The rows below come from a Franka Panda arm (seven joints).
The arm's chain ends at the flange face. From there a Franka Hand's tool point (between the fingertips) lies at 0.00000 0.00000 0.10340 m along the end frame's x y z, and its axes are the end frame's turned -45 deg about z.
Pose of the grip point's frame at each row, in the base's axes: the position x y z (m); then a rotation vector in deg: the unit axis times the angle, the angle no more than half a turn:
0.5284, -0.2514, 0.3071, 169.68, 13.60, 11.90
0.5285, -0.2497, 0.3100, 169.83, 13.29, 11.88
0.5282, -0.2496, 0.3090, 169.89, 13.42, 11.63
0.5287, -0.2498, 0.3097, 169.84, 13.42, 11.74
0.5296, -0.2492, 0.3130, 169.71, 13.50, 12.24
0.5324, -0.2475, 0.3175, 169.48, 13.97, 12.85
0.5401, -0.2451, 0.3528, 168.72, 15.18, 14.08
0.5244, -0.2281, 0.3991, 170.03, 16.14, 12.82
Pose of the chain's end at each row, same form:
0.5128, -0.2358, 0.4081, 165.19, -53.41, 16.67
0.5130, -0.2343, 0.4111, 165.20, -53.76, 16.58
0.5130, -0.2343, 0.4101, 165.25, -53.64, 16.31
0.5133, -0.2344, 0.4108, 165.23, -53.63, 16.44
0.5136, -0.2337, 0.4140, 165.25, -53.54, 16.97
0.5156, -0.2319, 0.4183, 165.36, -53.05, 17.64
0.5216, -0.2288, 0.4532, 165.43, -51.71, 19.14
0.5076, -0.2140, 0.5002, 166.68, -51.21, 17.20

